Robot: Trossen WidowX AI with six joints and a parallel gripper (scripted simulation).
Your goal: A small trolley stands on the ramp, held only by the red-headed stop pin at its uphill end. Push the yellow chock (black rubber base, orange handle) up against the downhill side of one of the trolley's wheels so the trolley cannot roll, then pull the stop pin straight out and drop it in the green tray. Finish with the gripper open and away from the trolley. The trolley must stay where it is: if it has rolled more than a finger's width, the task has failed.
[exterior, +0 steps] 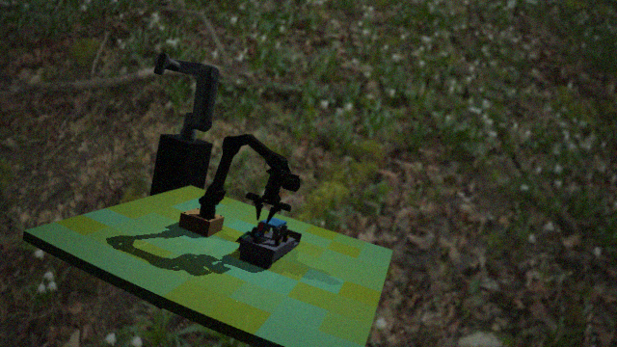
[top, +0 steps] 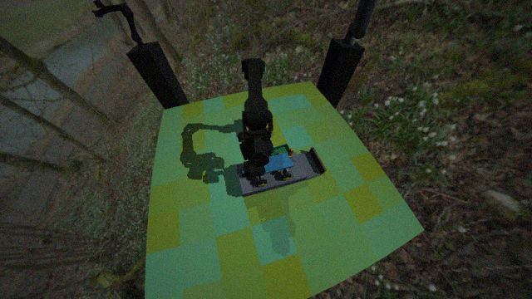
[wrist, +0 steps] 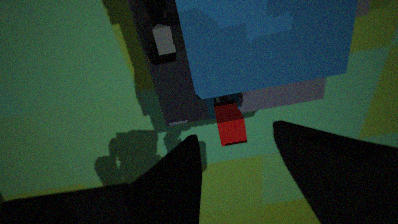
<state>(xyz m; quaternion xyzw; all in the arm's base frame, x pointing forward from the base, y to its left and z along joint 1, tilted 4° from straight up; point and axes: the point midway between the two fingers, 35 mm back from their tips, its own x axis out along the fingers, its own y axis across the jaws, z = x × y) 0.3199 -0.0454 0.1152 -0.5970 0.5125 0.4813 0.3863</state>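
The red-headed stop pin lies 10 mm to the right of my gripper tip and 40 mm below it. The rest, counted from my gripper tip: blue trolley (100 mm to the left, 60 mm below); then yellow chock (70 mm behind, 190 mm to the left, 90 mm below); then grey ramp (110 mm to the left, 120 mm below).
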